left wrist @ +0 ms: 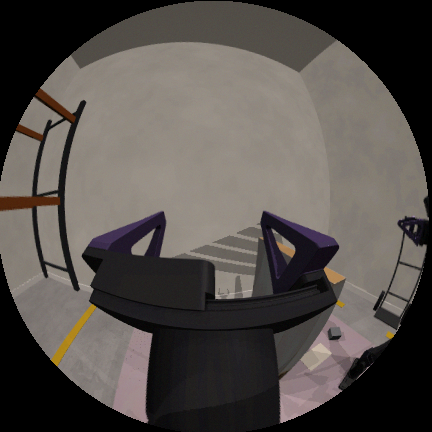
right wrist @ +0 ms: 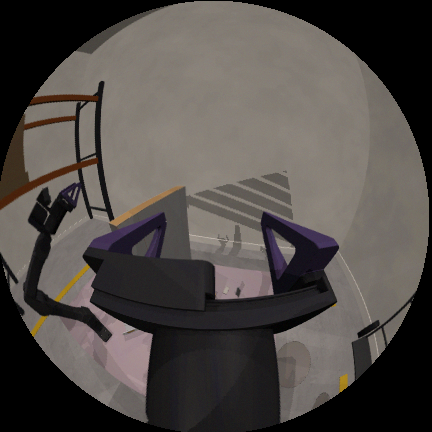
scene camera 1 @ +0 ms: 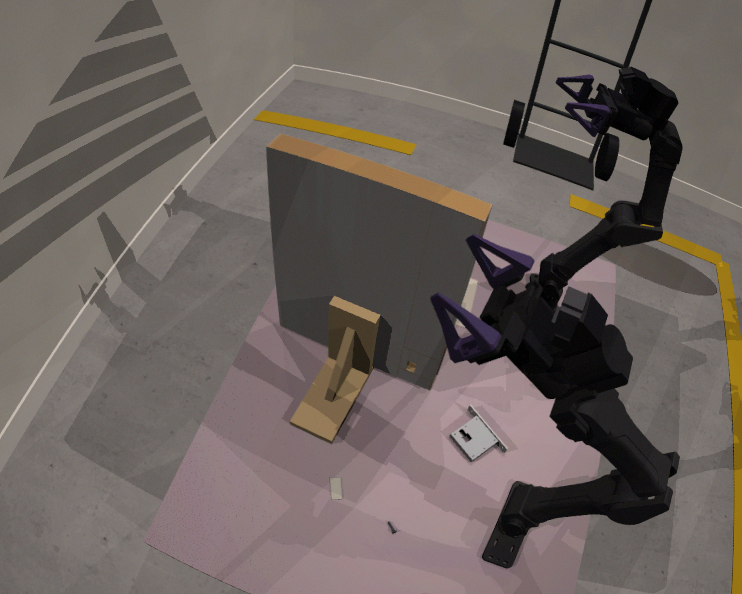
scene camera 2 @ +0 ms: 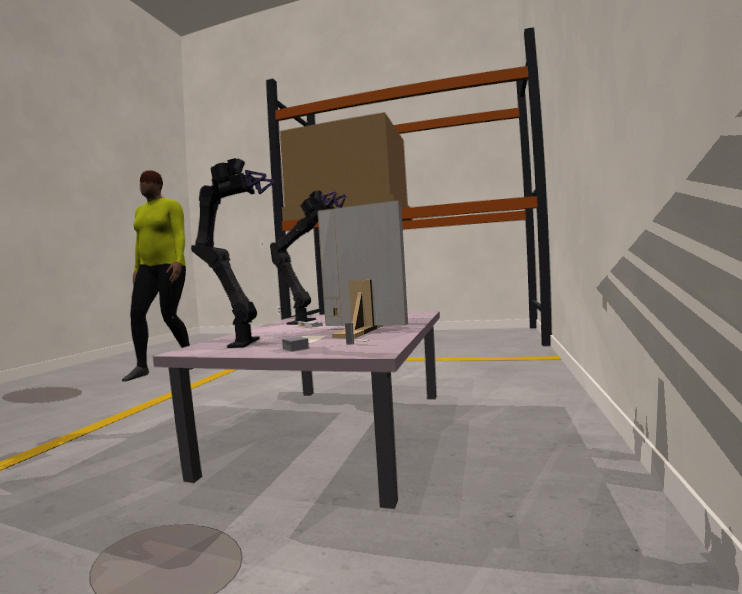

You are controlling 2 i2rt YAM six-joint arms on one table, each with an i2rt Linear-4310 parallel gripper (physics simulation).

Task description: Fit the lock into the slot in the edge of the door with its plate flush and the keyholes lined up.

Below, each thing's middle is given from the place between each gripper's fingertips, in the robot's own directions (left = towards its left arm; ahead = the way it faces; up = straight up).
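Scene:
Grey door (scene camera 1: 386, 240): 38 cm below my left hand, 15 cm ahead of it and 26 cm to the right of it. Counted from the same left hand, the grey lock (scene camera 1: 482, 437) is 64 cm below, 17 cm behind and 13 cm to the right, and the tan wooden bracket (scene camera 1: 353, 329) is far below, far to the right and some way ahead.
Relative to the grey door, my right hand is 29 cm short of it, 26 cm to the right of it and 36 cm above it. Counted from my right hand, the tan wooden bracket is far ahead, far to the left and far below; the grey lock is 3 cm behind, 39 cm to the left and 63 cm below.

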